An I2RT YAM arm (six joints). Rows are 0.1 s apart.
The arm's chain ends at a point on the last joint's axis. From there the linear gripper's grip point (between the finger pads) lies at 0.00 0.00 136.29 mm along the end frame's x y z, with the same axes.
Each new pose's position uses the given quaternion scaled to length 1; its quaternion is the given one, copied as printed.
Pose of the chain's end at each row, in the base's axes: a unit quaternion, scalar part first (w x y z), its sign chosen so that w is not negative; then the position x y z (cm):
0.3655 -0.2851 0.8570 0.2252 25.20 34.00 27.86
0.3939 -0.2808 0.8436 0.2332 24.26 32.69 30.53
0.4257 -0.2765 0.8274 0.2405 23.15 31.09 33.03
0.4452 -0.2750 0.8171 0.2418 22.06 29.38 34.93
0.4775 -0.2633 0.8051 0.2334 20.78 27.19 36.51
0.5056 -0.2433 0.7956 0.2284 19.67 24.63 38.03
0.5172 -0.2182 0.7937 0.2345 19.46 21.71 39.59
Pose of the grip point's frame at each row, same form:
0.3655 -0.2851 0.8570 0.2252 31.99 42.10 19.25
0.3939 -0.2808 0.8436 0.2332 31.53 41.07 22.61
0.4257 -0.2765 0.8274 0.2405 30.94 39.72 25.92
0.4452 -0.2750 0.8171 0.2418 30.16 38.10 28.30
0.4775 -0.2633 0.8051 0.2334 29.58 35.74 30.58
0.5056 -0.2433 0.7956 0.2284 29.12 32.94 32.79
0.5172 -0.2182 0.7937 0.2345 29.25 29.86 34.75

